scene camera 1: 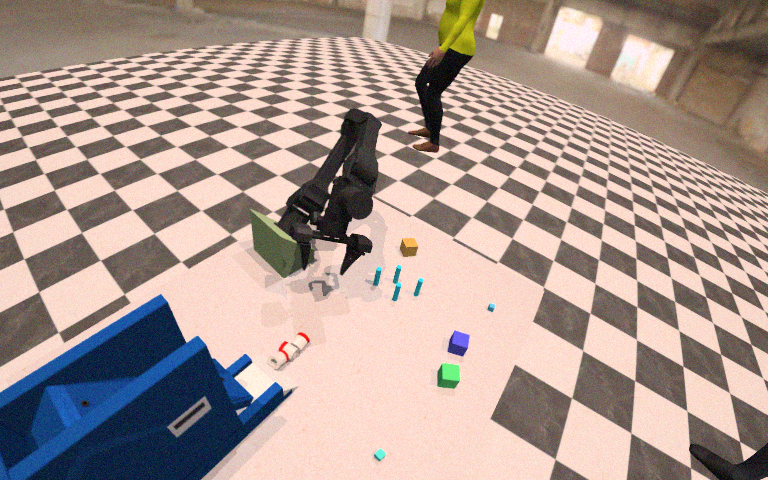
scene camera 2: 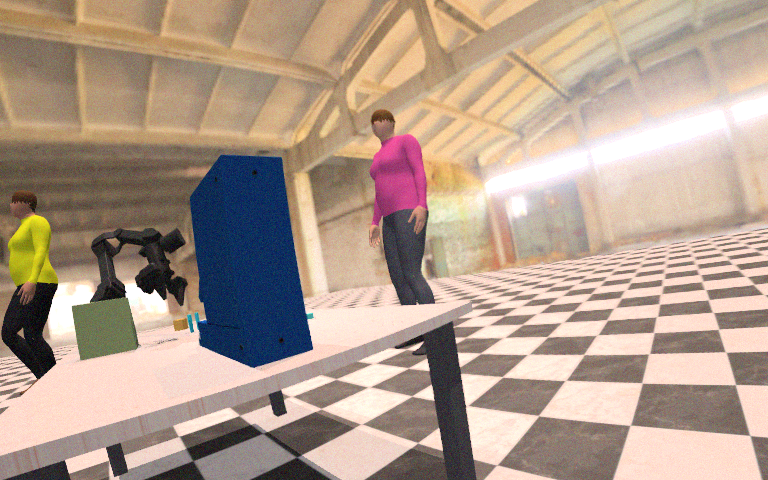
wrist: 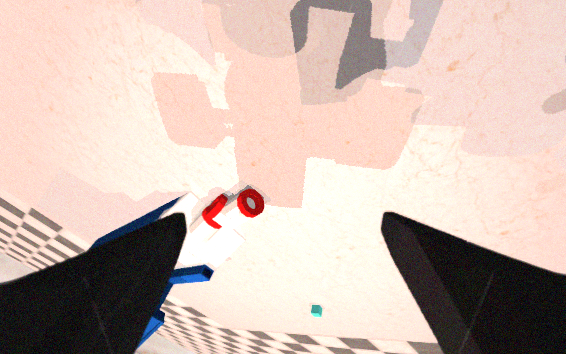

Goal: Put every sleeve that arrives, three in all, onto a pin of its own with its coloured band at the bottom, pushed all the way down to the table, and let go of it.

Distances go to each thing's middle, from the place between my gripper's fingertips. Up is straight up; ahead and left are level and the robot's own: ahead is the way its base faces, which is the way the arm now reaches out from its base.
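The white chute (wrist: 197, 262) is 70 mm ahead of my hand, 90 mm below it and 270 mm to the right of it, and then there's a blue dispenser box (scene camera 1: 135, 393), which sits 450 mm to the right of my hand, 60 mm ahead of it and 60 mm above it.
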